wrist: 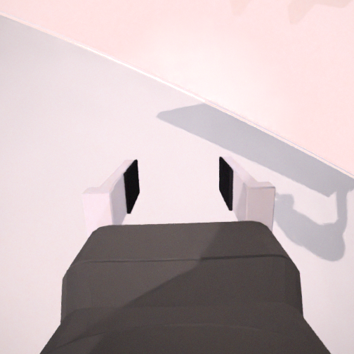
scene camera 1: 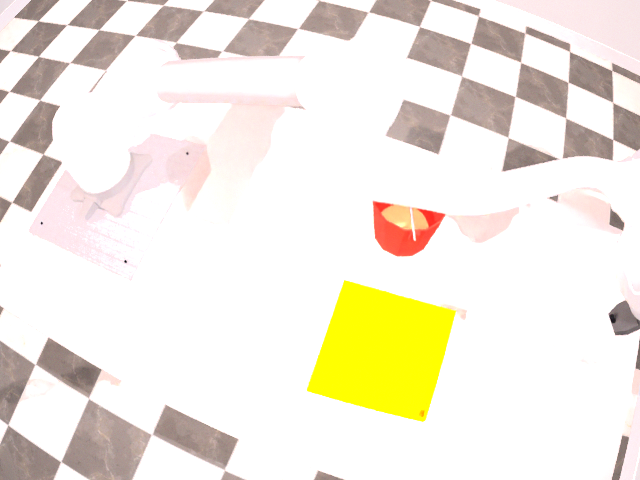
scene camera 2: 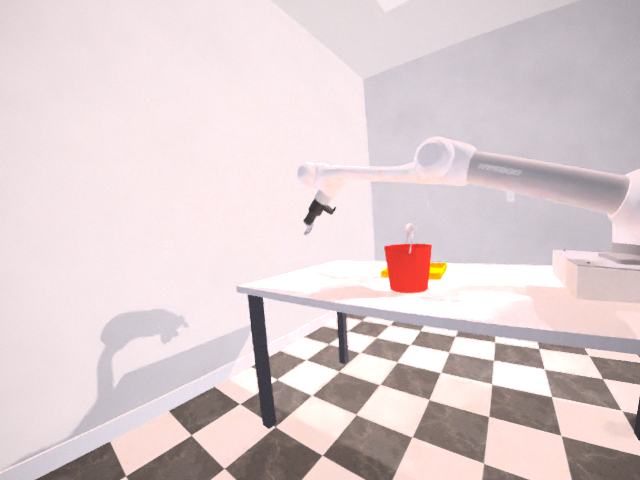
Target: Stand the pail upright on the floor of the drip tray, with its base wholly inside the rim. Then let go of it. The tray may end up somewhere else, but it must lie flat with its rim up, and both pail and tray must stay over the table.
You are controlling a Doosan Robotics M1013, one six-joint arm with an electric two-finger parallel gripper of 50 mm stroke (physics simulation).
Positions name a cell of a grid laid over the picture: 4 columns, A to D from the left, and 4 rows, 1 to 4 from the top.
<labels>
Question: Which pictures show the red pail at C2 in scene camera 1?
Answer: Scene camera 1 and scene camera 2 only.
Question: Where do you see a red pail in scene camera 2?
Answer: C3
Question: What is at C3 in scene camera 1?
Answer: A yellow drip tray.
</labels>
